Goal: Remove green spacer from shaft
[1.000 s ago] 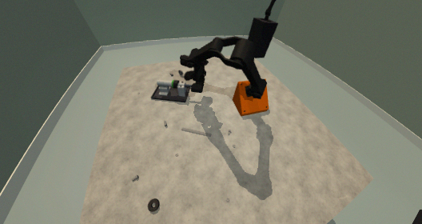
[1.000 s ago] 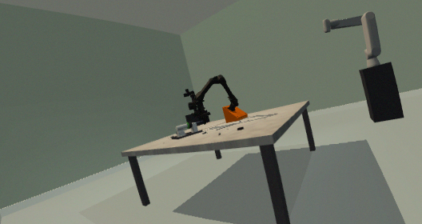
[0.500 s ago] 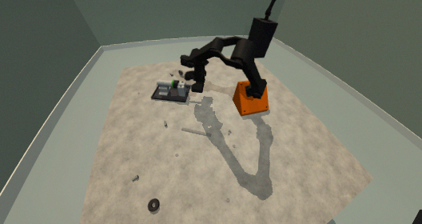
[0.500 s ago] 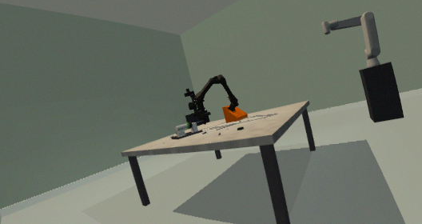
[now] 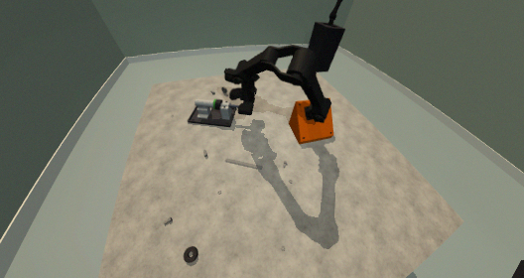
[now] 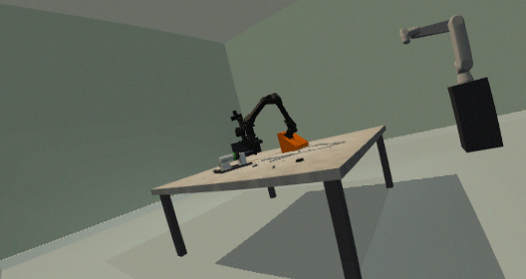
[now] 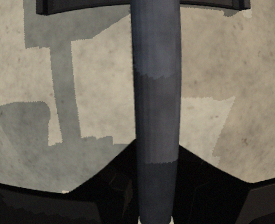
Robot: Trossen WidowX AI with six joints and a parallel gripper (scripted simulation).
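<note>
My gripper tip is 70 mm short of the dark grey shaft, 30 mm to the left of it and 30 mm below it. From my gripper tip the other things lie so: green spacer: 150 mm ahead, 70 mm to the right, 30 mm above.
</note>
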